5 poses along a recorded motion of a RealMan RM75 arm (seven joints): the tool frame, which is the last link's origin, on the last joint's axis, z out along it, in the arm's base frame.
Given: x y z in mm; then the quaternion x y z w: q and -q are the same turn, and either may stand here.
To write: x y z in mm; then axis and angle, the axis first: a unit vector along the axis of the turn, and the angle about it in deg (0 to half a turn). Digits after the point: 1 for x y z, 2 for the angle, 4 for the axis.
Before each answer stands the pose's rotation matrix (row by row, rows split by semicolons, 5 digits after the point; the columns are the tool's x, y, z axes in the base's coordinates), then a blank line. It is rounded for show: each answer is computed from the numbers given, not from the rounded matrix.
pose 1, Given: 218.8 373.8 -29.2 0.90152 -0.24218 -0.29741 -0.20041
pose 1, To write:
0.70579 -0.55586 -0.43917; -0.31745 -0.80237 0.50540; -0.63331 -0.21729 -0.74277

218.8 373.8 -29.2 -0.9202 0.2472 0.3036 156.88
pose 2, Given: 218.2 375.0 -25.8 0.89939 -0.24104 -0.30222 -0.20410
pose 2, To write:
0.70112 -0.55695 -0.44524; -0.31021 -0.80049 0.51283; -0.64202 -0.22144 -0.73401

218.2 375.0 -25.8 -0.9187 0.2462 0.3087 156.45
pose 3, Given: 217.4 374.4 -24.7 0.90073 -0.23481 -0.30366 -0.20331
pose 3, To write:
0.70531 -0.54648 -0.45156; -0.29953 -0.80706 0.50886; -0.64251 -0.22365 -0.73291

217.4 374.4 -24.7 -0.9199 0.2398 0.3101 156.54
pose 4, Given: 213.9 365.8 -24.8 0.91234 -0.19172 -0.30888 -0.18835
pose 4, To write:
0.73567 -0.46618 -0.49138; -0.23347 -0.85554 0.46211; -0.63583 -0.22524 -0.73824

213.9 365.8 -24.8 -0.9290 0.1952 0.3145 158.29
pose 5, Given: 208.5 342.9 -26.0 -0.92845 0.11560 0.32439 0.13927
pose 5, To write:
0.76282 -0.30501 -0.57016; -0.12430 -0.93448 0.33361; -0.63455 -0.18361 -0.75075

208.5 342.9 -26.0 -0.9376 0.1167 0.3276 163.99
